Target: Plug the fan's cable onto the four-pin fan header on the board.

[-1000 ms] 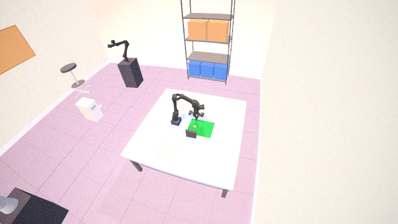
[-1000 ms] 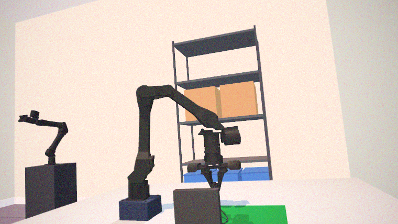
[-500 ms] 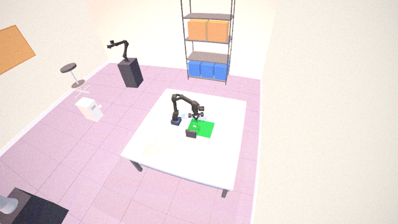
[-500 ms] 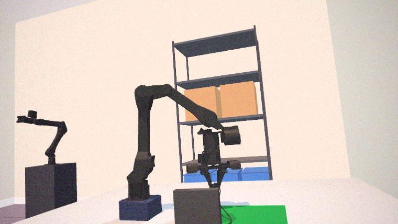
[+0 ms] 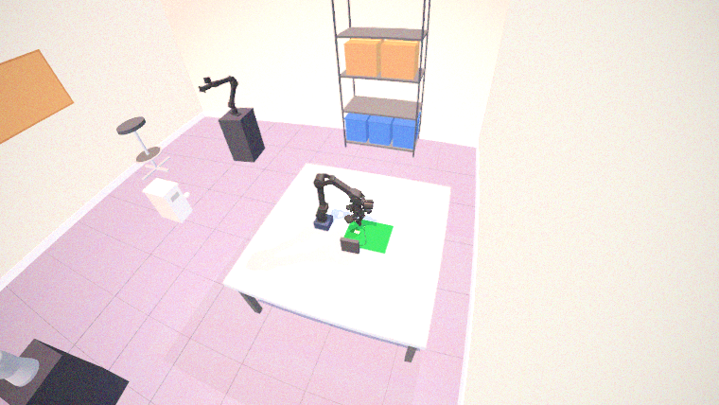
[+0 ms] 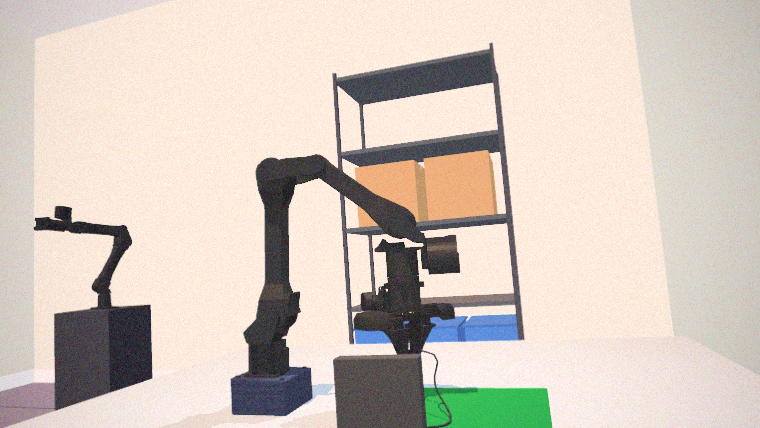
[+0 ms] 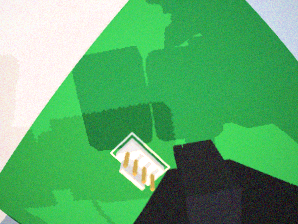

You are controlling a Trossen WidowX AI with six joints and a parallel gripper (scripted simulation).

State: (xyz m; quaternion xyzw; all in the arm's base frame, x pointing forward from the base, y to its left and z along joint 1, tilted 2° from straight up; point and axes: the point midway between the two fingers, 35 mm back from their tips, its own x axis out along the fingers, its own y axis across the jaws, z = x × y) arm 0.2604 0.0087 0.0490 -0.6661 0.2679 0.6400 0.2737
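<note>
My gripper tip is now 60 mm above the white four-pin header, 40 mm to the left of it and 10 mm past it. Round my gripper tip: green board: 80 mm below, 70 mm ahead, 40 mm to the right; then dark fan plug: 10 mm above; then dark grey fan: 190 mm to the right, 10 mm behind.
</note>
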